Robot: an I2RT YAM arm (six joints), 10 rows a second.
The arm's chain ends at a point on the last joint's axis. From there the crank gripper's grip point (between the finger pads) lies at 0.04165 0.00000 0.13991 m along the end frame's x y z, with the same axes.
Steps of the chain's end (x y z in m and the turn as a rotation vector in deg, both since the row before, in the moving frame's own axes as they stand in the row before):
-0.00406 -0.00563 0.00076 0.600 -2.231 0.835
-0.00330 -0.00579 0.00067 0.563 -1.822 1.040
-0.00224 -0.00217 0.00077 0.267 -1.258 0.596
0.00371 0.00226 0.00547 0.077 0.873 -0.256
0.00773 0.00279 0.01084 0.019 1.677 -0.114
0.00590 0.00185 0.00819 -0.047 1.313 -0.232
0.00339 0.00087 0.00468 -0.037 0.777 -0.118
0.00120 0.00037 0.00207 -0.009 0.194 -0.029
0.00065 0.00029 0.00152 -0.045 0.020 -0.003
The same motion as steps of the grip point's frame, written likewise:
-0.00953 -0.00654 0.00227 0.600 -2.231 0.835
-0.00776 -0.00646 0.00192 0.563 -1.822 1.040
-0.00532 -0.00241 0.00165 0.267 -1.258 0.596
0.00584 0.00188 0.00482 0.077 0.873 -0.256
0.01181 0.00266 0.00956 0.019 1.677 -0.114
0.00909 0.00179 0.00720 -0.047 1.313 -0.232
0.00528 0.00087 0.00410 -0.037 0.777 -0.118
0.00167 0.00037 0.00193 -0.009 0.194 -0.029
0.00070 0.00040 0.00151 -0.045 0.020 -0.003

